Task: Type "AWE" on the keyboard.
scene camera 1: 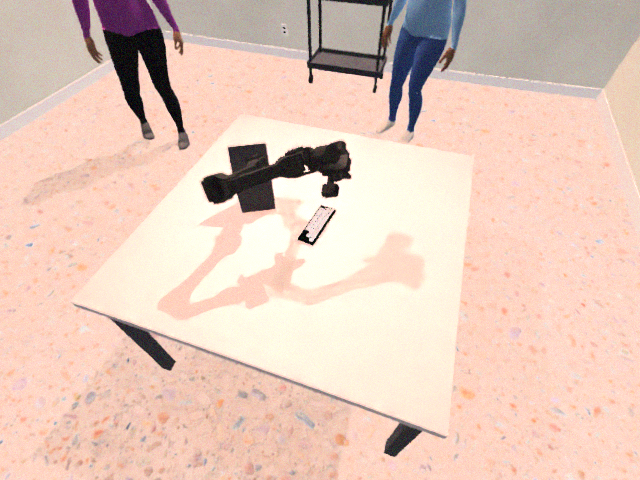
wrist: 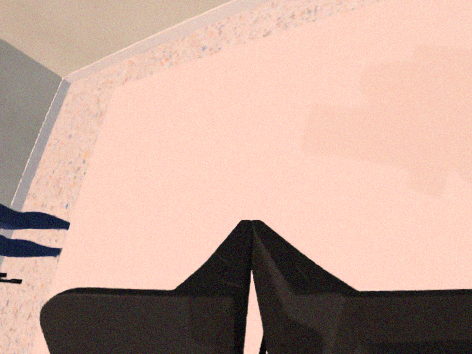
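Seen in the pictures: gripper, between the fingertips: (scene camera 1: 350,178) (wrist: 250,229); arm's base, origin of its link: (scene camera 1: 257,166).
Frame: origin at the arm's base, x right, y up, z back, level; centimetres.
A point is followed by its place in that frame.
Note:
The keyboard (scene camera 1: 317,225) @(x 7.8, y -20.0, z -25.9 cm), small with pale keys and a black frame, lies flat on the white table (scene camera 1: 361,335) @(x 50.1, y -21.8, z -50.8 cm) near its middle. Its single letters are too small to read. My gripper (scene camera 1: 329,191) (wrist: 250,229) @(x 7.6, y 7.3, z -38.0 cm) is shut with nothing between its fingertips. In the scene view it appears just past the keyboard's far end and apart from it, raised over the table; its exact height is hard to tell. In the wrist view its two black fingers meet at the tips against bare table top, and the keyboard does not show there.
The arm's dark base plate (scene camera 1: 258,198) @(x 3.3, y -14.4, z 0.5 cm) lies at the table's back left. Arm shadows fall across the table. A person in purple (scene camera 1: 131,15) and a person in blue (scene camera 1: 426,20) stand behind the table, with a black cart (scene camera 1: 345,63) near the back wall.

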